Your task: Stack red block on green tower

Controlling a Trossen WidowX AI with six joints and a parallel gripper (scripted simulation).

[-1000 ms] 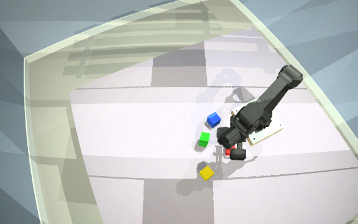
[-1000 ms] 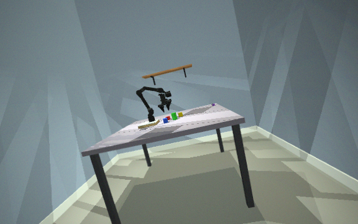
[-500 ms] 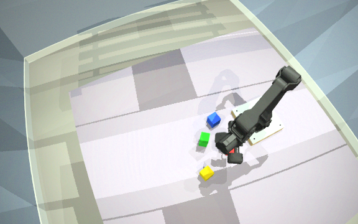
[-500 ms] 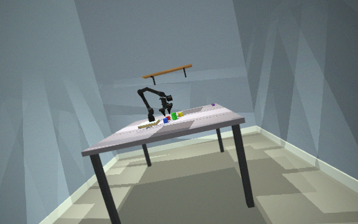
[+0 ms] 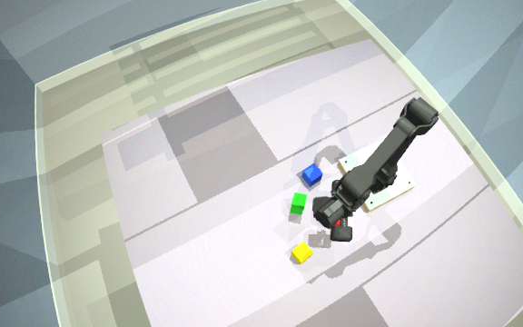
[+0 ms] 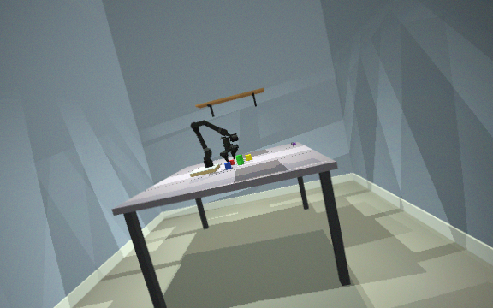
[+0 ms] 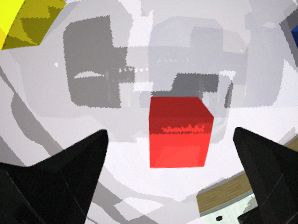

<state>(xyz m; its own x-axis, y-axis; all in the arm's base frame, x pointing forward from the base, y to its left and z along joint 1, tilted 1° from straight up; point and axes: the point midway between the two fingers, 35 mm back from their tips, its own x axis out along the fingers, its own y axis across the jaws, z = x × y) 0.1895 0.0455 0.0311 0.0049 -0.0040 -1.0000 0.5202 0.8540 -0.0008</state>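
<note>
My gripper tip is now 10 mm above the red block. From my gripper tip the other things lie so: yellow block 150 mm ahead, 40 mm to the left, 10 mm below; then purple block 600 mm ahead, 340 mm to the left, 20 mm below; then blue block 170 mm to the right, 10 mm below, 10 mm behind.
</note>
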